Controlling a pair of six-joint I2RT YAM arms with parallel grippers.
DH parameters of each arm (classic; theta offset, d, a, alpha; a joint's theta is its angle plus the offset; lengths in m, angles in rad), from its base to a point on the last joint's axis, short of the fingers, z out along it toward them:
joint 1: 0 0.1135 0.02 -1.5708
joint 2: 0 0 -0.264 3.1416
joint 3: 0.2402 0 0.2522 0
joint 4: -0.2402 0 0.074 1.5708
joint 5: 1.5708 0 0 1.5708
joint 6: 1.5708 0.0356 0 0
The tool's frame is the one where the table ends.
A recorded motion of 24 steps. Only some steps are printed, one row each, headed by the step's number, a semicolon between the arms.
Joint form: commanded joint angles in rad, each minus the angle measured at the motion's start. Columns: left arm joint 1, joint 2, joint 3, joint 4, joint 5, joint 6; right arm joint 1, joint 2, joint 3, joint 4, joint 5, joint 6.
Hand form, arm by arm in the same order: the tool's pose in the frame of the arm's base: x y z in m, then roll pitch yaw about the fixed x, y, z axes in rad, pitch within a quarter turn. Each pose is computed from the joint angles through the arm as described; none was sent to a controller.
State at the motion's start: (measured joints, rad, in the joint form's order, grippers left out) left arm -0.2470 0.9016 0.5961 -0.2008 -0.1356 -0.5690; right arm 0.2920 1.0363 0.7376 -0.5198 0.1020 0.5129
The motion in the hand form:
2: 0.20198 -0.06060 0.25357 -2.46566 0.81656 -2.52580; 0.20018 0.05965 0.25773 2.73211 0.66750 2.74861
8: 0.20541 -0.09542 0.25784 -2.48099 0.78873 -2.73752; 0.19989 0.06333 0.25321 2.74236 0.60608 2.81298
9: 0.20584 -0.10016 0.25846 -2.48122 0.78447 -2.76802; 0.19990 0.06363 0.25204 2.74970 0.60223 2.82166
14: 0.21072 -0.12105 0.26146 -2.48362 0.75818 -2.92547; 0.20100 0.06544 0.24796 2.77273 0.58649 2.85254
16: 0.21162 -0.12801 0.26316 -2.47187 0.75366 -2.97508; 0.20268 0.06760 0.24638 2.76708 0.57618 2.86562
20: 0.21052 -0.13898 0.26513 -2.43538 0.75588 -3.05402; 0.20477 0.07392 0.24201 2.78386 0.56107 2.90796
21: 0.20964 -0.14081 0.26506 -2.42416 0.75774 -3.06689; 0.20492 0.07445 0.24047 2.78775 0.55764 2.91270
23: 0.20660 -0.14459 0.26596 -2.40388 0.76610 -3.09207; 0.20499 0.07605 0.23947 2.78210 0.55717 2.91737
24: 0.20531 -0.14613 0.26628 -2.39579 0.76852 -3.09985; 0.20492 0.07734 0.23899 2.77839 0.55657 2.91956
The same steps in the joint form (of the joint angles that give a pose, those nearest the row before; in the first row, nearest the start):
2: -0.0568 0.0497 0.0506 -0.0599 0.0625 -0.0087; 0.0071 -0.0208 0.0335 -0.0419 -0.0461 0.0130
8: -0.1891 0.1285 0.1104 -0.0658 0.1279 0.0164; 0.0146 0.0019 0.0416 -0.0804 -0.1035 -0.0035
9: -0.2049 0.1402 0.1194 -0.0660 0.1416 0.0220; 0.0159 0.0049 0.0403 -0.0827 -0.1036 -0.0076
14: -0.2600 0.2089 0.1733 -0.0736 0.2342 0.0651; 0.0221 0.0213 0.0386 -0.0885 -0.1062 -0.0209
16: -0.2774 0.2276 0.1898 -0.0710 0.2726 0.0808; 0.0268 0.0339 0.0401 -0.0833 -0.1209 -0.0237
20: -0.3072 0.2467 0.2024 -0.0511 0.3445 0.1075; 0.0509 0.0606 0.0419 -0.0789 -0.1239 -0.0331
21: -0.3131 0.2471 0.2002 -0.0428 0.3597 0.1114; 0.0530 0.0643 0.0389 -0.0770 -0.1235 -0.0341
23: -0.3291 0.2426 0.1959 -0.0293 0.3829 0.1187; 0.0590 0.0666 0.0356 -0.0690 -0.1279 -0.0327
24: -0.3360 0.2408 0.1941 -0.0242 0.3901 0.1195; 0.0644 0.0681 0.0341 -0.0648 -0.1295 -0.0300

